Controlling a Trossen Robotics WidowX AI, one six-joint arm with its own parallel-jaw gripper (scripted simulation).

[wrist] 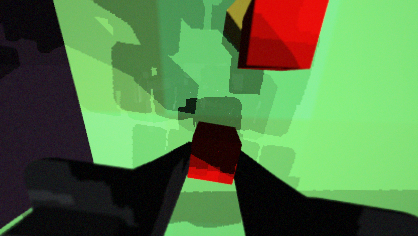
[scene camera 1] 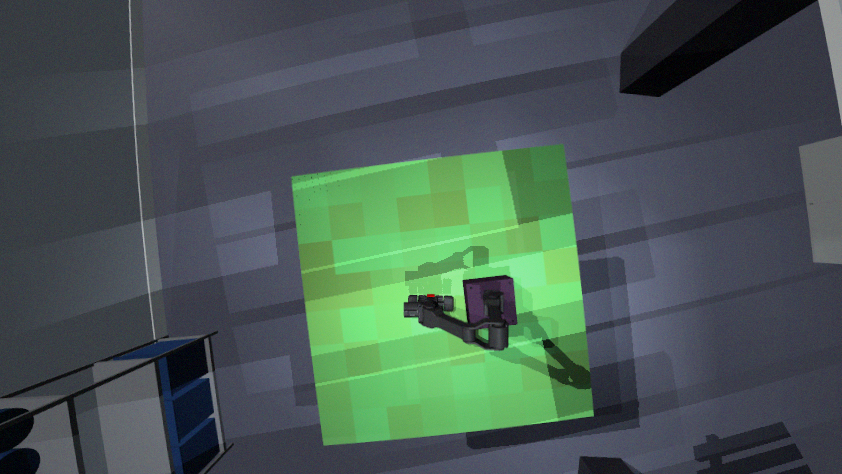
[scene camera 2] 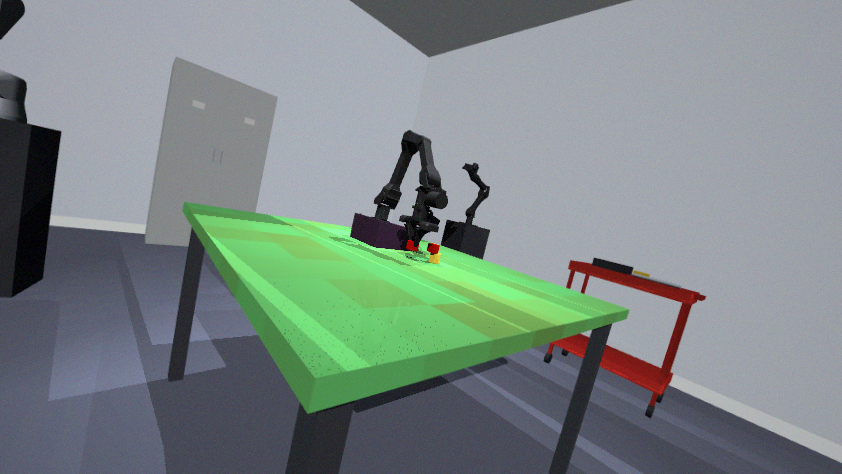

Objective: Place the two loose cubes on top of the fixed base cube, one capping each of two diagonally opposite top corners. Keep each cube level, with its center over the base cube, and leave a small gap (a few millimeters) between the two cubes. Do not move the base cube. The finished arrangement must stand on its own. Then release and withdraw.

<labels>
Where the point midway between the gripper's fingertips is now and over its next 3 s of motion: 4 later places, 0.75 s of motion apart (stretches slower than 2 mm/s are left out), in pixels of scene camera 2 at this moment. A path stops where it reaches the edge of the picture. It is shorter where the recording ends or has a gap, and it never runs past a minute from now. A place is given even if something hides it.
My gripper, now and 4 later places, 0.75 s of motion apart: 412, 245; 416, 228; 422, 228; 428, 230; 434, 231
</labels>
